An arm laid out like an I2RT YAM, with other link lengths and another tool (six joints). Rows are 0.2 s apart.
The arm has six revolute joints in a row. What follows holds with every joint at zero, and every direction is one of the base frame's.
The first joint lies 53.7 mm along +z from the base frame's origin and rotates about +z.
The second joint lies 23.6 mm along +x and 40 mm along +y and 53.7 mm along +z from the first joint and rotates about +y.
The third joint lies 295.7 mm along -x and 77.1 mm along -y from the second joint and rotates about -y.
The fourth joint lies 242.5 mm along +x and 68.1 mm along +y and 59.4 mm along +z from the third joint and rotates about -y.
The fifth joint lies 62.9 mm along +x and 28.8 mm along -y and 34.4 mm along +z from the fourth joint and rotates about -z.
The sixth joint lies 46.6 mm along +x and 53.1 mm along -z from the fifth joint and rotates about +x.
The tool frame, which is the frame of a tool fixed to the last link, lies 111 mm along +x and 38 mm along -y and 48 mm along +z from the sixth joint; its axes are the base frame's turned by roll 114.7, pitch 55.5 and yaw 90 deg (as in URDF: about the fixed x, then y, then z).
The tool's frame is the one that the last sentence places.
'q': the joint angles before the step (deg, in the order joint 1, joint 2, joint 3, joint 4, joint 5, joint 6). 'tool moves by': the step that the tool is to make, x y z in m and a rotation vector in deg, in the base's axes. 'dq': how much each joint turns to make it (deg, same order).
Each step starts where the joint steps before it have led.
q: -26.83, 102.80, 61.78, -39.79, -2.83, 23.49
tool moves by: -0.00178, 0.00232, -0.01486, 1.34, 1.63, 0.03
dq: 0.00, 2.17, -0.53, 0.64, -0.46, 0.04
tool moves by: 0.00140, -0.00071, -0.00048, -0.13, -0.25, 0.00
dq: 0.00, 0.15, 0.03, 0.41, 0.00, 0.00
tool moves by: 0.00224, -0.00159, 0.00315, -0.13, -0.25, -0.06
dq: -0.06, 0.00, 0.78, -0.50, 0.00, 0.00
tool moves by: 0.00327, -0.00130, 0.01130, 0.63, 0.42, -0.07
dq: -0.12, -0.04, 3.06, -3.77, -0.37, 0.00
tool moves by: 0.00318, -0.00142, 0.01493, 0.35, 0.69, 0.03
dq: 0.03, -0.09, 3.76, -4.62, 0.00, 0.00
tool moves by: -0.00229, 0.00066, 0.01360, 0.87, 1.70, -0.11
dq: -0.07, -0.07, 3.50, -5.47, 0.00, 0.04
